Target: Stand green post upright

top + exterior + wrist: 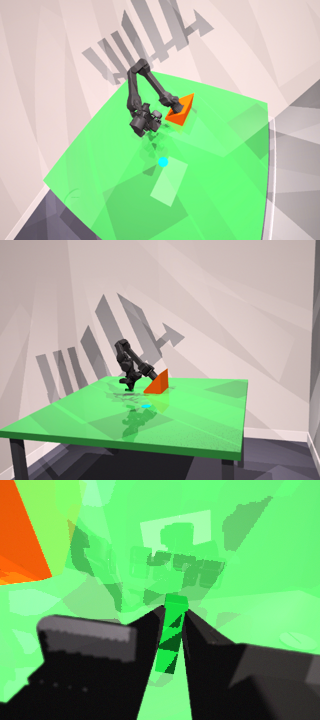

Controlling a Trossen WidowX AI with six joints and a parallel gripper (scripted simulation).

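Right now my gripper tip is 14 cm short of the cyan circle, 15 cm to the right of it and 6 cm above it. From my gripper tip the other things lie so: green post 1 cm behind, 2 cm to the right.
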